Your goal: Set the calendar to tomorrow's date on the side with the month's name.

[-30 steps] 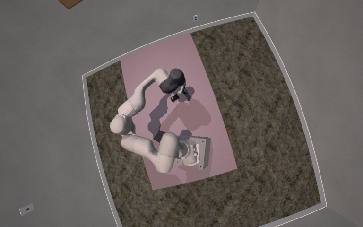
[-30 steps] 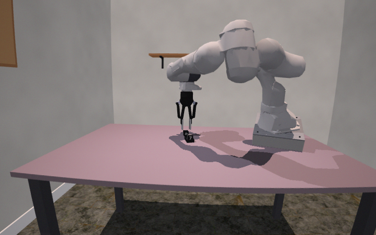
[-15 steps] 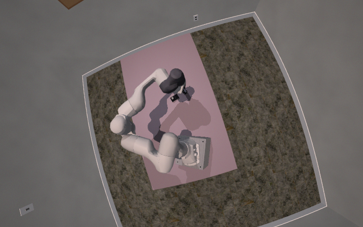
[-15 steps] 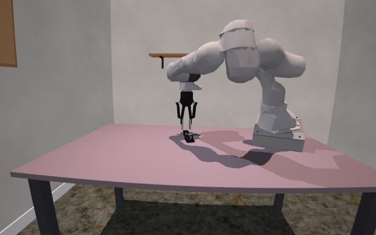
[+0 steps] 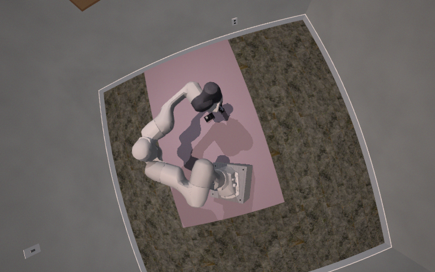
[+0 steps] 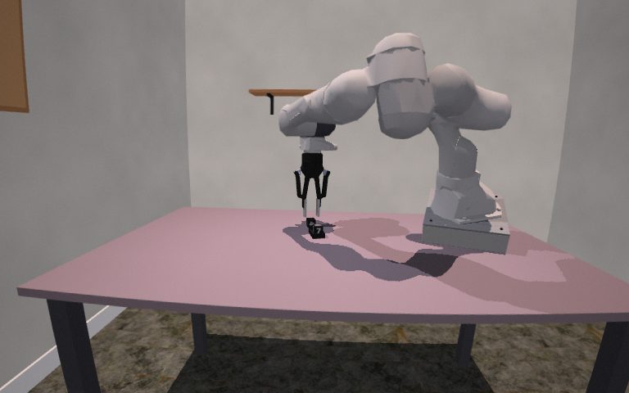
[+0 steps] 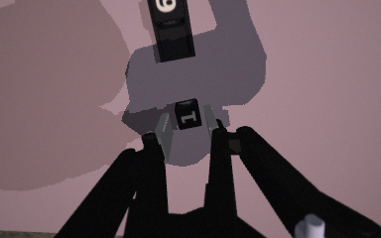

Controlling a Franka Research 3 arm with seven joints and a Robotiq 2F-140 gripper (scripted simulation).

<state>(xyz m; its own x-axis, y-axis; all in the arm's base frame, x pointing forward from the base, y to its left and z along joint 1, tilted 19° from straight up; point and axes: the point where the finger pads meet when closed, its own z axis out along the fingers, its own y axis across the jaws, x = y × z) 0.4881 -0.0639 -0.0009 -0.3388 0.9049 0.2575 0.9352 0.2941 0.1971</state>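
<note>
Right now my hand is 60 mm above the black digit cube. Also, from my hand: black calendar tray (30 mm behind, 100 mm to the left, 60 mm below).
</note>
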